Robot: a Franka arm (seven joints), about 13 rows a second.
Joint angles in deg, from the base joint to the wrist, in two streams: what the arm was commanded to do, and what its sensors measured. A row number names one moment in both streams.
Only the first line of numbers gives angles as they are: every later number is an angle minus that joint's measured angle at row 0.
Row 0, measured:
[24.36 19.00 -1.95 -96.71 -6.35 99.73 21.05]
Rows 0 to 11, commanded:
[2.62 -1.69 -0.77 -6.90 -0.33 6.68 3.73]
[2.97 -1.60 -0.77 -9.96 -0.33 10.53 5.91]
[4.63 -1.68 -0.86 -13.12 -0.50 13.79 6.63]
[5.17 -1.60 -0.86 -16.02 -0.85 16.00 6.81]
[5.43 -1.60 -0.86 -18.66 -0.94 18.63 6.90]
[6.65 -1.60 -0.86 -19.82 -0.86 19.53 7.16]
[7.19 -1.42 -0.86 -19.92 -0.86 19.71 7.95]
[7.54 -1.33 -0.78 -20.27 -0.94 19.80 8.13]
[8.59 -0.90 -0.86 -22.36 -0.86 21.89 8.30]
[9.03 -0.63 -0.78 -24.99 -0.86 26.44 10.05]
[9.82 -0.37 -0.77 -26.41 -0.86 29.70 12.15]
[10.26 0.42 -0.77 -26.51 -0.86 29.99 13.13]
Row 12, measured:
[8.59 0.43 -0.06 -23.95 -0.01 26.77 10.22]
